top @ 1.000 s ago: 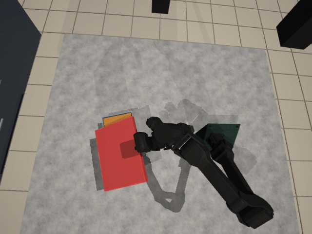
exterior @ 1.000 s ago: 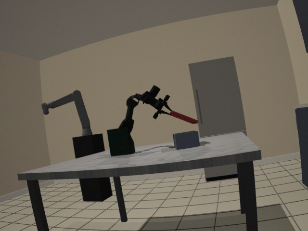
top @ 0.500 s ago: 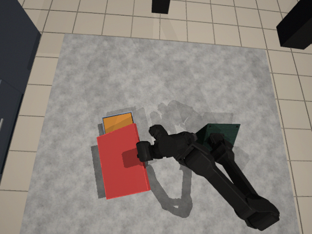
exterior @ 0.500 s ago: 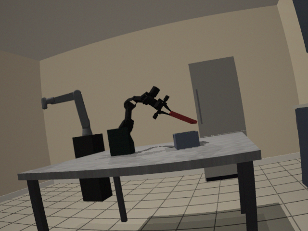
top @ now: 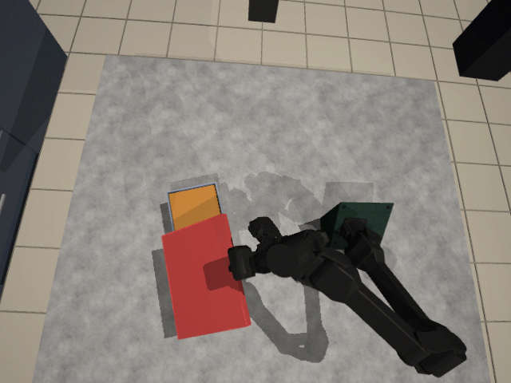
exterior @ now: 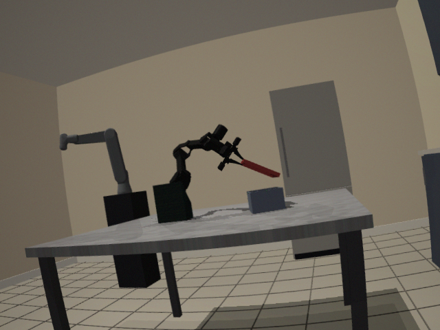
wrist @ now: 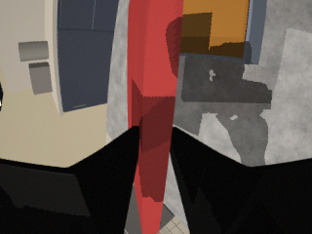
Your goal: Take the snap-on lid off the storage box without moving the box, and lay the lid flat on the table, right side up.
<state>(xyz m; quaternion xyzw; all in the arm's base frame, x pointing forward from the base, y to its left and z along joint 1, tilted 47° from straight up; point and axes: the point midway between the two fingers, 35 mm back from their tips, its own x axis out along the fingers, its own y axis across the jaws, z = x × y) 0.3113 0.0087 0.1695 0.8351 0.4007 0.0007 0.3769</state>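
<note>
The red lid lies 7 cm ahead of my gripper tip, 4 cm below it and 2 cm to the left of it. Round my gripper tip: grey-blue storage box: 19 cm below, 13 cm to the right, 11 cm ahead.
</note>
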